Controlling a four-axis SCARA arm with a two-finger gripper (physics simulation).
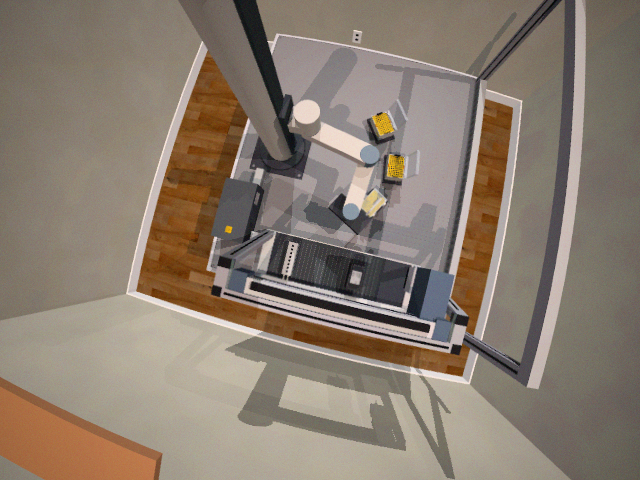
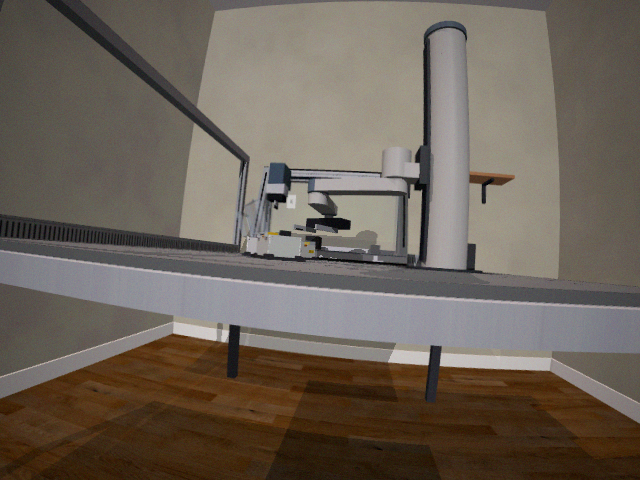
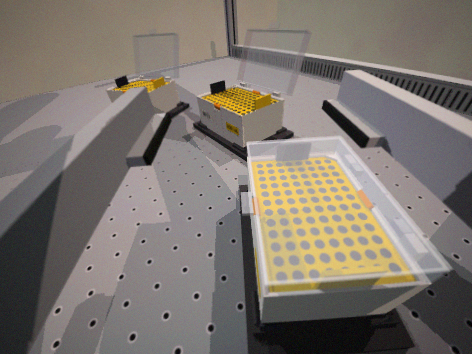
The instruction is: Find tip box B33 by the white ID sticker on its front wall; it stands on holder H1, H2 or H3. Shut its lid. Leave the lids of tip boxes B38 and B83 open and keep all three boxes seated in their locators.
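Frame: origin at the arm's base, x ahead, y right, z down, level; millimetres.
Seen in the pictures: gripper, fingertip midpoint: (image 1: 371, 190) (image 2: 304, 226) (image 3: 246, 96); arm's base, link origin: (image 1: 282, 149).
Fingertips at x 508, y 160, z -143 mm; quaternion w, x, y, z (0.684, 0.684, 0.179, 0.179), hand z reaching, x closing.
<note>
Pixels of each thing's top centre, then the offset from my fingertips to it. "*": a spot on its surface instead.
- nearest tip box, top centre: (image 3: 314, 183) (image 2: 298, 240) (image 1: 373, 202) dx +26, dy +39, dz +53 mm
- middle tip box, top centre: (image 3: 237, 88) (image 1: 397, 165) dx +105, dy -178, dz +56 mm
- framed gantry machine, surface spot: (image 1: 341, 308) * dx -56, dy +481, dz -377 mm
- dark grey unit, surface spot: (image 1: 237, 209) * dx -610, dy +234, dz +16 mm
- slotted rail, surface spot: (image 3: 320, 70) * dx +495, dy -325, dz +115 mm
The nearest tip box (image 1: 373, 202) (image 3: 325, 220) has its clear lid down over the yellow tip rack; I cannot tell whether it is fully seated. Its front sticker cannot be read. The middle tip box (image 1: 395, 166) (image 3: 241, 110) has its clear lid upright and open, with a small unreadable mark on its front wall. The far tip box (image 1: 382, 124) (image 3: 162, 96) also has its lid standing open. All three sit on dark holders. My gripper (image 2: 314, 227) (image 3: 246, 96) is open and empty, above and beside the nearest box, its fingers wide apart.
A framed gantry machine (image 1: 341, 308) (image 2: 336, 173) stands along one side of the table. A dark grey unit (image 1: 237, 209) stands near the arm's column (image 1: 248, 77) (image 2: 448, 149). A slotted rail (image 3: 320, 70) runs along the table's far edge.
</note>
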